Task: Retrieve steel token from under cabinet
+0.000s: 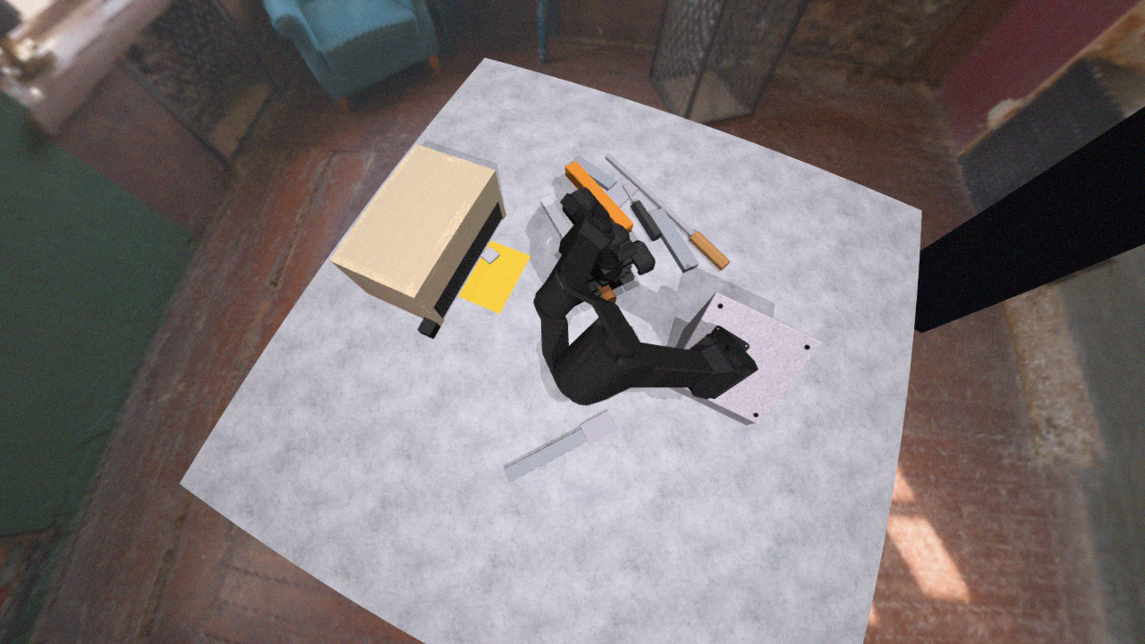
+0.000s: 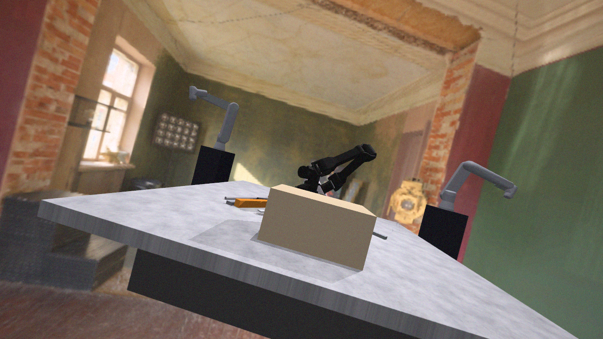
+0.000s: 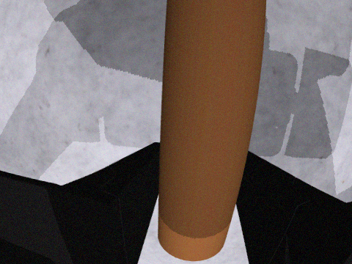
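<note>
The black-handled tool lies 40 mm ahead of my gripper tip, 240 mm to the right of it and 10 mm below it. From my gripper tip the other things lie so: flat grey token: 260 mm ahead, 40 mm to the left, 20 mm below; then grey bar: 70 mm behind, 210 mm to the right, 20 mm below; then orange bar: 130 mm ahead, 210 mm to the right, 10 mm below.
</note>
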